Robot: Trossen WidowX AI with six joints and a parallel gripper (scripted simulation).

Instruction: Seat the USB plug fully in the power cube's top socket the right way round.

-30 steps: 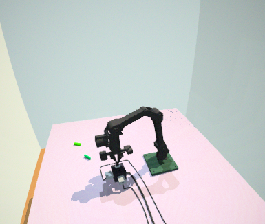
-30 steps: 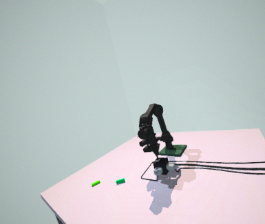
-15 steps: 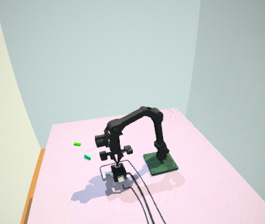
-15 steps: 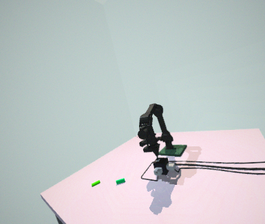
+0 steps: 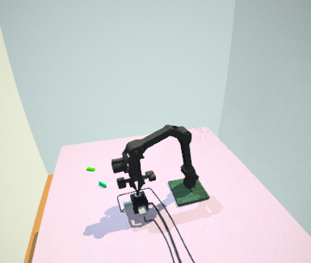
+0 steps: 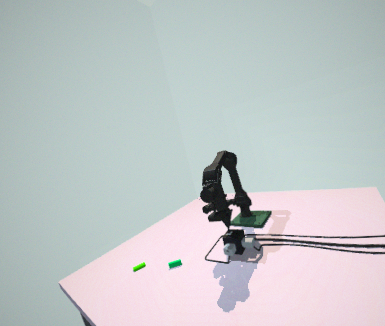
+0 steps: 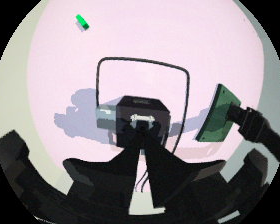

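Now: the USB plug 2 cm below my gripper tip. Round my gripper tip: USB socket (3 cm below).
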